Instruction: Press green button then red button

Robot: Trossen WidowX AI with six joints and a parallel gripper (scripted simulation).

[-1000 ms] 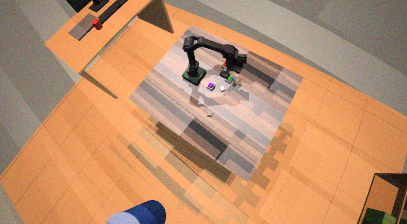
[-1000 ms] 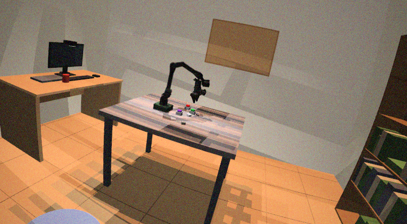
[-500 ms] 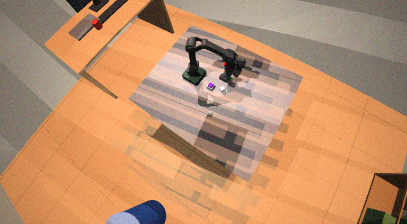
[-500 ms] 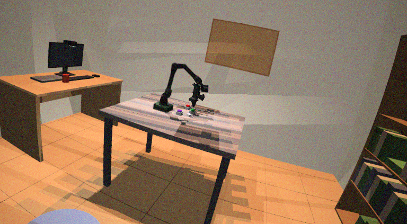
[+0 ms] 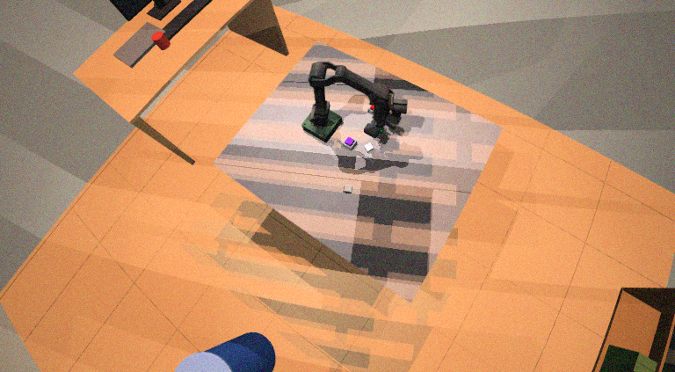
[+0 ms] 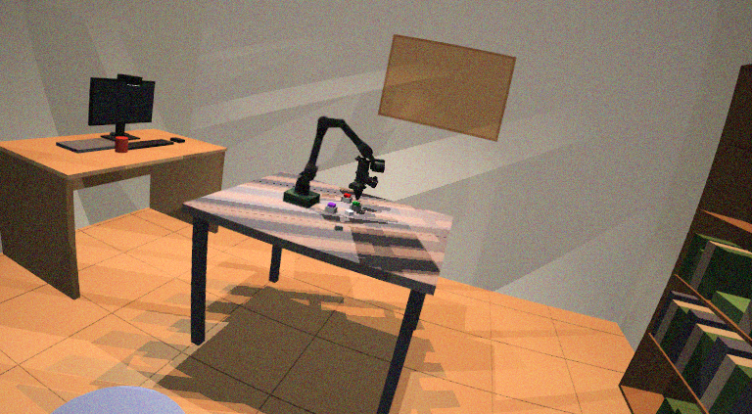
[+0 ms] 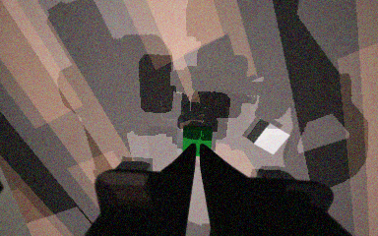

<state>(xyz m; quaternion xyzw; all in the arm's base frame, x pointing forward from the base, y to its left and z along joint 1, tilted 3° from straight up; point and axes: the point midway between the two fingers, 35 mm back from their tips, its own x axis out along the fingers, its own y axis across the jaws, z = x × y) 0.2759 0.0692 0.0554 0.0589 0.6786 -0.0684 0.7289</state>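
My gripper tip is 20 mm above the green button. From my gripper tip the other things lie so: white block: 90 mm to the right, 40 mm below, 20 mm behind; then red button: 110 mm to the left, 70 mm behind, 20 mm below; then purple button: 110 mm to the right, 110 mm behind, 20 mm below.
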